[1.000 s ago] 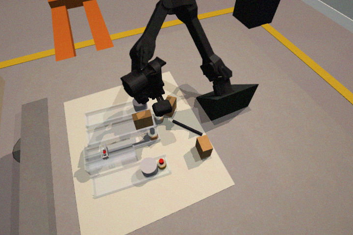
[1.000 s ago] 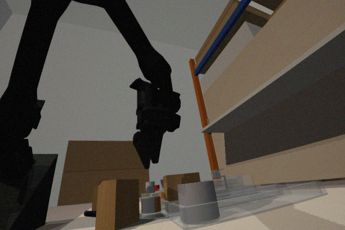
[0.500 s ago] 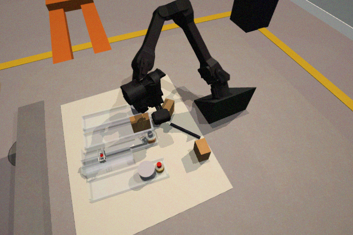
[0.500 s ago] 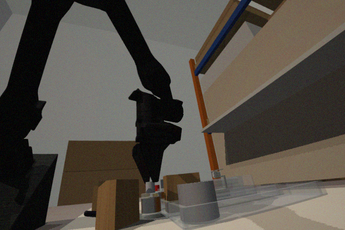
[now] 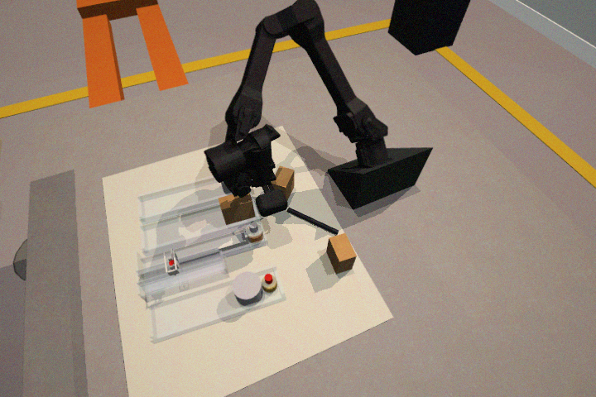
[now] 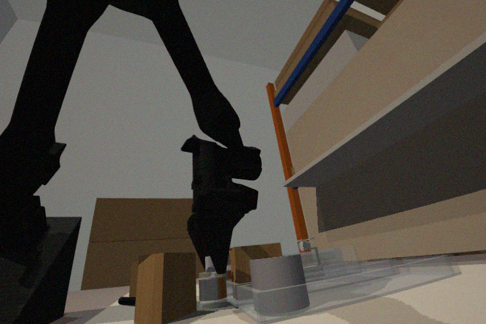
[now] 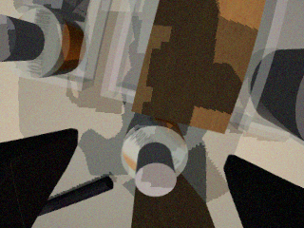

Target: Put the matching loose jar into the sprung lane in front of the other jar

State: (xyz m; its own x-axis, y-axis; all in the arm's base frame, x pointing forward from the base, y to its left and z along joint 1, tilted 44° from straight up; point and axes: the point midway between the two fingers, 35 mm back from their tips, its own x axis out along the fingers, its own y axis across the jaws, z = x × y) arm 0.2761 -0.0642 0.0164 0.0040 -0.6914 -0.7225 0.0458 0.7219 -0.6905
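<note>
Right now my gripper tip is 110 mm short of the cream mat, 40 mm to the right of it and 40 mm above it. The rest, counted from my gripper tip: red-lidded jar 200 mm to the left, 70 mm ahead, 10 mm below; then clear pusher lane 200 mm ahead, 80 mm to the left, 20 mm below; then black rod 100 mm behind, 90 mm to the left, 30 mm below.
</note>
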